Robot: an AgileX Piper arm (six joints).
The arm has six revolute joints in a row. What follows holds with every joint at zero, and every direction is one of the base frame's. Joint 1 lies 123.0 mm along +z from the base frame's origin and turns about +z. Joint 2 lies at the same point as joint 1 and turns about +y. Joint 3 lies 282.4 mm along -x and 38.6 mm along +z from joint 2 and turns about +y. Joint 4 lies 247.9 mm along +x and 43.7 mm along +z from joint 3 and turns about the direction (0.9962, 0, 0.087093). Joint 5 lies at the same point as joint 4 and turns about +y. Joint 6 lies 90.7 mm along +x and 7.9 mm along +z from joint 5 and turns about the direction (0.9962, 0, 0.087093). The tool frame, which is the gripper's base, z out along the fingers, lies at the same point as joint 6; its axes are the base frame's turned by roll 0.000, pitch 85.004 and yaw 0.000 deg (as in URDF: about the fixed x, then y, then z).
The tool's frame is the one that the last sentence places.
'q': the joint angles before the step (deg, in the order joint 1, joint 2, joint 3, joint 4, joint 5, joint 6). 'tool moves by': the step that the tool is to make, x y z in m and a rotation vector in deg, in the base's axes. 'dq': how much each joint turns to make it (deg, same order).
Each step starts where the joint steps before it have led.
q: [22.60 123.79 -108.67 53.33 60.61 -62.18]
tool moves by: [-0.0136 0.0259 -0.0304 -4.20 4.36 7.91]
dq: [3.47 3.92 -1.23 -2.84 4.97 -0.07]
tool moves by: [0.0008 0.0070 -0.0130 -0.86 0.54 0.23]
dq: [0.80 1.71 -0.36 -0.41 -0.83 0.07]
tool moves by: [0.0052 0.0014 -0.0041 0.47 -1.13 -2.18]
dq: [0.00 0.59 -0.04 0.45 -2.77 0.00]
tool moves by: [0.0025 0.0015 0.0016 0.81 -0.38 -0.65]
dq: [0.00 0.34 -0.79 0.64 -0.54 0.12]
